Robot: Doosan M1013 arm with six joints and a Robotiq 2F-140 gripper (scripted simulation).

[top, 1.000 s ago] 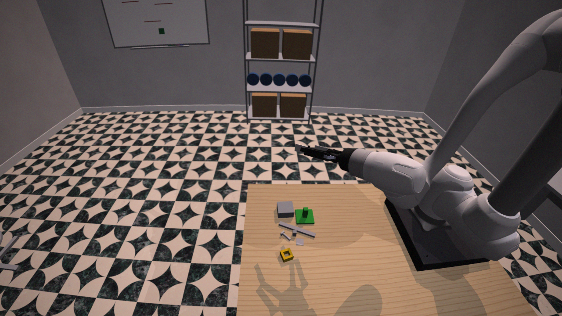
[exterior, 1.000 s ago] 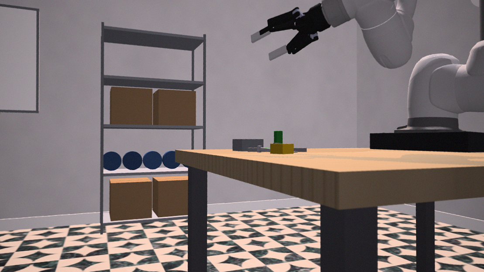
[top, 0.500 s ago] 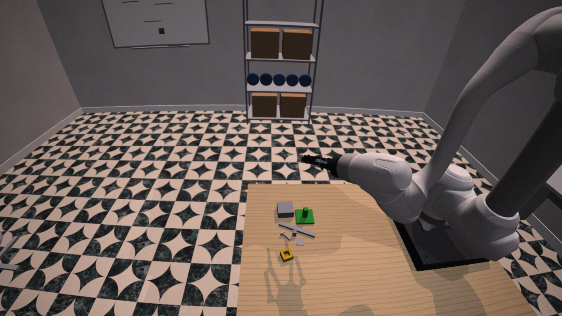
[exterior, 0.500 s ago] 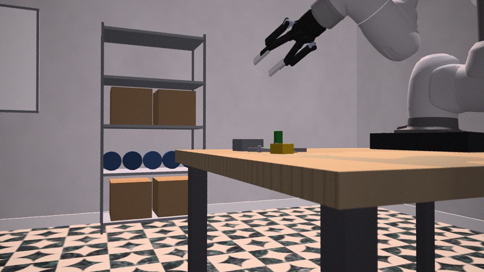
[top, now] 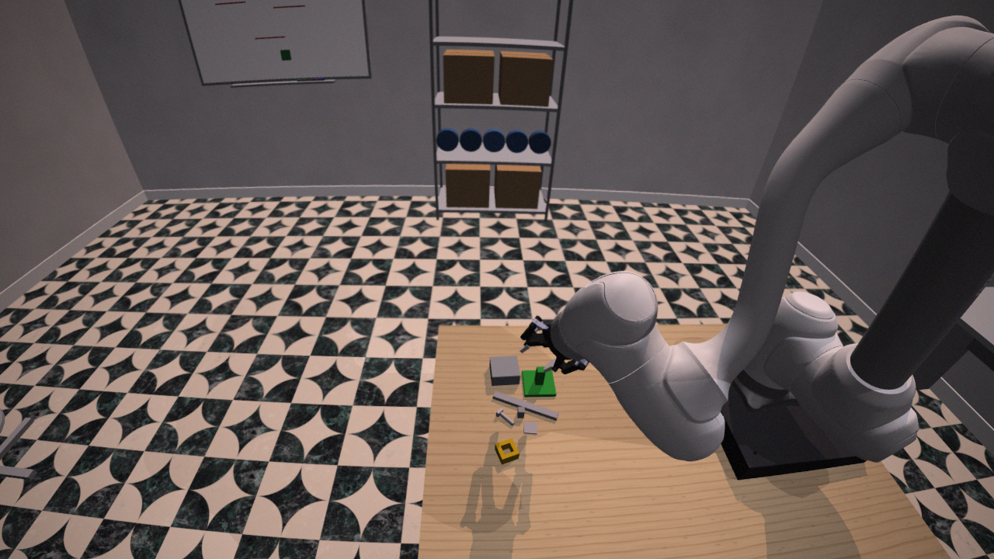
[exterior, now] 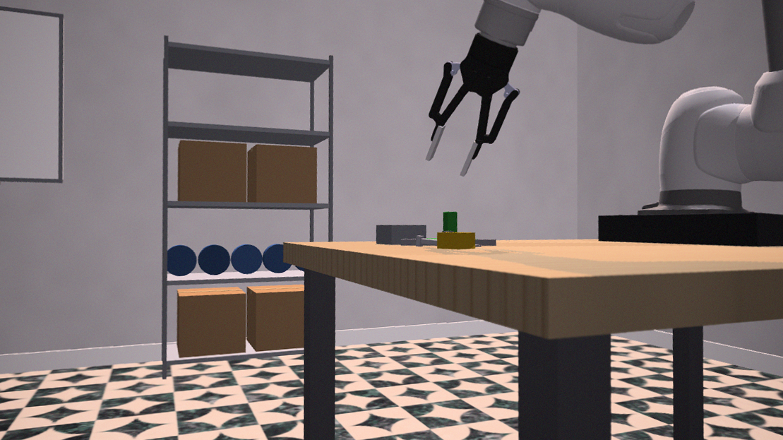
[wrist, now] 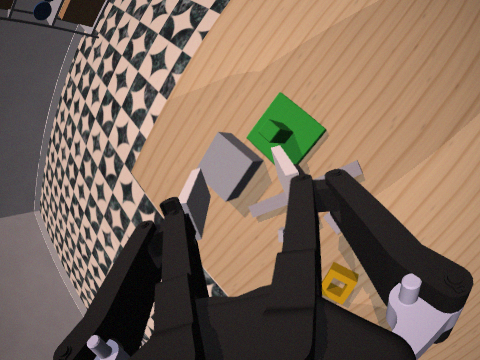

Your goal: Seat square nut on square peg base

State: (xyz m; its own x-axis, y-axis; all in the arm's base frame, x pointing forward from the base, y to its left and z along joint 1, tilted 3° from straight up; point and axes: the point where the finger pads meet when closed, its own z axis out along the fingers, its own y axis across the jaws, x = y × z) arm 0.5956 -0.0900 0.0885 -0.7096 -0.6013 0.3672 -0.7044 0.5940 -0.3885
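The long grey bar lies 20 mm ahead of my hand, 20 mm to the left of it and 160 mm below it. Round my hand: grey block (50 mm ahead, 90 mm to the right, 150 mm below); then bolt (80 mm ahead, 40 mm to the left, 160 mm below); then square plate (20 mm ahead, 80 mm to the left, 160 mm below).
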